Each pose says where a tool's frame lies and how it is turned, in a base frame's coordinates. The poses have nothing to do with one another.
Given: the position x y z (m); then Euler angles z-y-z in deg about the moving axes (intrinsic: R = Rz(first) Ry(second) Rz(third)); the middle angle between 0 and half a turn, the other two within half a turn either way.
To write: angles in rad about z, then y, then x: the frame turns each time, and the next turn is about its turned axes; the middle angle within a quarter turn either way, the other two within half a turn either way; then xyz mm. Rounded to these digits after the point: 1 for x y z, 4 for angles.
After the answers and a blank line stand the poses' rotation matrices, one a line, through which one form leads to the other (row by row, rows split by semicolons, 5 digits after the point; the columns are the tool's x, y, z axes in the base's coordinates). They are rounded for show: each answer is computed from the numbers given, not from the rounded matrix.
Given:
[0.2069 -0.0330 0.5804 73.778 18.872 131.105]
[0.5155 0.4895 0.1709 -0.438 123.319 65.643]
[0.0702 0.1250 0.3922 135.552 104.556 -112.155]
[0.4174 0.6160 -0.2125 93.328 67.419 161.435]
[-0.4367 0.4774 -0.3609 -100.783 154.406 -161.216]
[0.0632 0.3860 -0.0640 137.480 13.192 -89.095]
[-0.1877 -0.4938 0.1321 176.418 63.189 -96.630]
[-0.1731 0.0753 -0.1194 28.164 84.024 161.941]
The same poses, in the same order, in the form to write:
[-2.7346 -0.2143 0.2521 206.9 -33.0 580.4]
[1.8069 0.3518 2.1959 515.5 489.5 170.9]
[0.8970 -0.3736 -1.8441 70.2 125.0 392.2]
[-2.2313 -1.0660 0.6534 417.4 616.0 -212.5]
[-2.1196 -0.4213 -2.9886 -436.7 477.4 -360.9]
[0.8441 0.0036 -0.2302 63.2 386.0 -64.0]
[1.4559 -0.1032 -1.1001 -187.7 -493.8 132.1]
[2.3714 -1.2393 1.2451 -173.1 75.3 -119.4]

-0.89730 0.43208 0.09036; -0.38683 -0.86828 0.31058; 0.21265 0.24373 0.94624
-0.21957 0.50355 0.83560; 0.91270 0.40858 -0.00639; -0.34463 0.76125 -0.54930
0.58090 0.43025 -0.69097; 0.72755 0.10622 0.67778; 0.36501 -0.89644 -0.25133
-0.29671 0.95346 -0.05360; -0.38188 -0.06702 0.92178; 0.87529 0.29397 0.38399
-0.47606 -0.87569 -0.08082; -0.77852 0.46240 -0.42436; 0.40898 -0.13910 -0.90188
0.66443 -0.72818 -0.16820; 0.74734 0.64629 0.15424; -0.00360 -0.22819 0.97361
0.11403 -0.43994 -0.89076; 0.98812 0.14322 0.05576; 0.10305 -0.88653 0.45105
-0.23358 0.42029 0.87681; 0.22657 -0.85340 0.46943; 0.94557 0.30831 0.10411

